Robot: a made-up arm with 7 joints.
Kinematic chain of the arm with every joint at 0, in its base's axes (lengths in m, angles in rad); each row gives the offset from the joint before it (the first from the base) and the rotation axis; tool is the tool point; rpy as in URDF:
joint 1: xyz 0 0 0.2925 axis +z
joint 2: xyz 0 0 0 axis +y
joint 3: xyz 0 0 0.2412 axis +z
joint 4: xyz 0.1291 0 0 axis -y
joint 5: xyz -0.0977 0 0.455 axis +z
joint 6: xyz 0 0 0 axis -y
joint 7: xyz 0.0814 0 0 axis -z
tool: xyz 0 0 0 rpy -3.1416 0 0
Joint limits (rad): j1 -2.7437..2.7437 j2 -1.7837..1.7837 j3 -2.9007..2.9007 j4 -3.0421..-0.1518 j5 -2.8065..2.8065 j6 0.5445..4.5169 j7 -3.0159..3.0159
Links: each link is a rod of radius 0.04 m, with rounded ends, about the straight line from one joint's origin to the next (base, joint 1, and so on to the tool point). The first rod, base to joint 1, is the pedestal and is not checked.
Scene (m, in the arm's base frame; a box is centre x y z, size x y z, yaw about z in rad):
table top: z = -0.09
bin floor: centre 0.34 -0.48 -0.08 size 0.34 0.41 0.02 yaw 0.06
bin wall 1: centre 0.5 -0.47 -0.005 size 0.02 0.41 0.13 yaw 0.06
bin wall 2: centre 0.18 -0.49 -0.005 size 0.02 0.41 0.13 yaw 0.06
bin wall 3: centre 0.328 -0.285 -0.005 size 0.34 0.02 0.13 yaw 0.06
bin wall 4: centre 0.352 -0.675 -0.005 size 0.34 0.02 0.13 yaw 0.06
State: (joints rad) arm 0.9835 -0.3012 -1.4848 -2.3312 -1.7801 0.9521 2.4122
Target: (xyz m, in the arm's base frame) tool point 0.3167 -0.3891 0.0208
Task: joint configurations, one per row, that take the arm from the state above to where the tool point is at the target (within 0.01 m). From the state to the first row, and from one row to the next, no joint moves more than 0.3 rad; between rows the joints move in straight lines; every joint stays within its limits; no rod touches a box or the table.
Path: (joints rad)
1: 1.0123 -0.4528 -1.6910 -2.3508 -1.7835 0.9665 2.4122
2: 1.0412 -0.6045 -1.8973 -2.3704 -1.7869 0.9810 2.4122
3: 1.0700 -0.7561 -2.1035 -2.3899 -1.7902 0.9954 2.4122

